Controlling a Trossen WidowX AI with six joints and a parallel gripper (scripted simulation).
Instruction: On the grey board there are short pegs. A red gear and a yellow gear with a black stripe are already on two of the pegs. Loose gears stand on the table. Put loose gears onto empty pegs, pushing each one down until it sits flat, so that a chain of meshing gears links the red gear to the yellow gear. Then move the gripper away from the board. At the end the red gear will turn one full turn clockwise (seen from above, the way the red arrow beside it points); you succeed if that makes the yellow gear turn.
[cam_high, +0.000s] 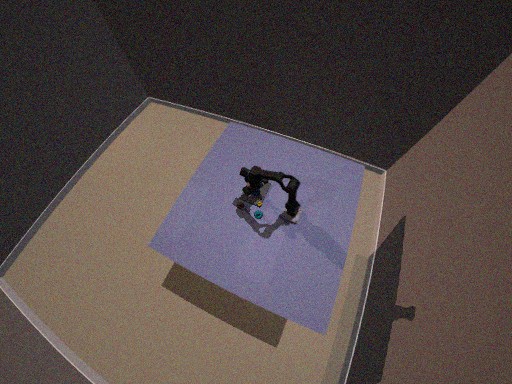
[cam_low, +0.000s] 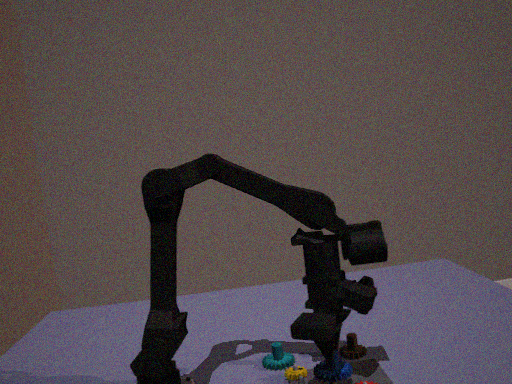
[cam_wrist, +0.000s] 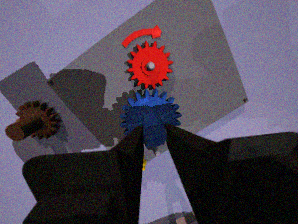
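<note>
Right now the red gear is 5 cm ahead of my gripper tip, 2 cm to the right of it and 5 cm below it. The rest, counted from my gripper tip: yellow gear 7 cm behind, 5 cm to the left, 5 cm below; blue gear 1 cm below; brown gear 4 cm ahead, 14 cm to the left, 5 cm below.
</note>
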